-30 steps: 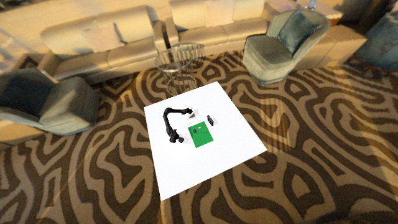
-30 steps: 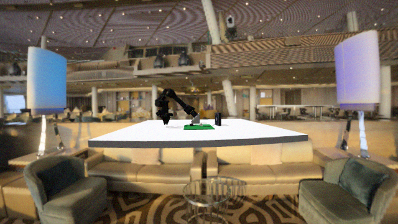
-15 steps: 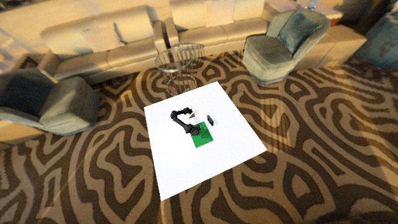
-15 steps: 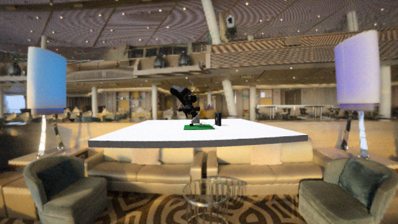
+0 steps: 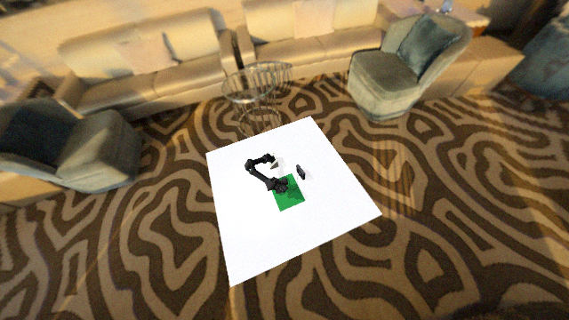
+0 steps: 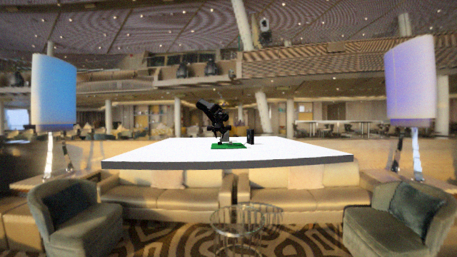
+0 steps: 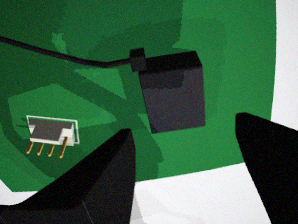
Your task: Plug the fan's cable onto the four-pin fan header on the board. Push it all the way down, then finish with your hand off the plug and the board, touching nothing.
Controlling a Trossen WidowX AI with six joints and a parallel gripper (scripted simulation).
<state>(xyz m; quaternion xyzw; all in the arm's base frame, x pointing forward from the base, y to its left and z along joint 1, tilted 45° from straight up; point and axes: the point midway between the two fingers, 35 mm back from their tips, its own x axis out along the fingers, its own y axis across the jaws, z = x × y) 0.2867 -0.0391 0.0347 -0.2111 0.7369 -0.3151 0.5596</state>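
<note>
Right now my gripper tip is 1 cm past the black fan plug and 4 cm above it. Round my gripper tip: green board (6 cm ahead, 6 cm to the left, 7 cm below); four-pin fan header (3 cm behind, 9 cm to the left, 5 cm below); fan (4 cm behind, 24 cm to the left, 1 cm above).
</note>
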